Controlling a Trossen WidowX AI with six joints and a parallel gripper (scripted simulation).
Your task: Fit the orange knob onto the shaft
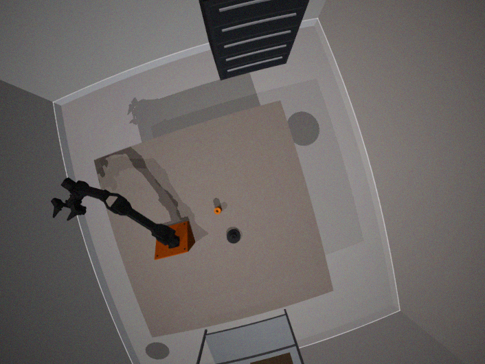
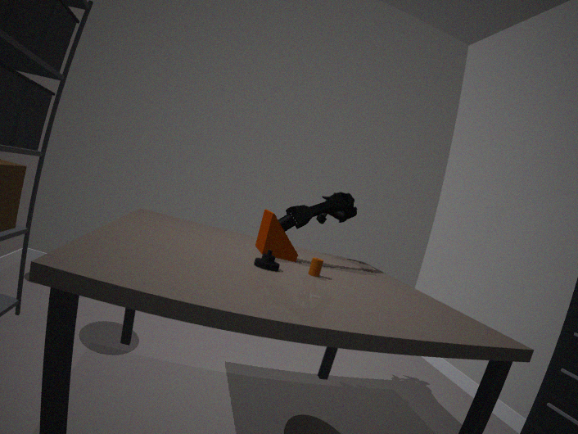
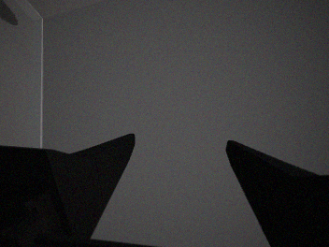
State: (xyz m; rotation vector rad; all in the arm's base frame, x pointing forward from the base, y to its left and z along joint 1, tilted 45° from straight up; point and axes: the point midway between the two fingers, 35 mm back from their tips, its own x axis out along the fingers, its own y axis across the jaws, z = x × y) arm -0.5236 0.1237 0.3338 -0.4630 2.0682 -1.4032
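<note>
My gripper tip is now 83 cm short of the orange knob, 24 cm above it and 20 cm to the left of it. Round my gripper tip: round dark pedestal: 88 cm ahead, 38 cm to the right, 24 cm below.
</note>
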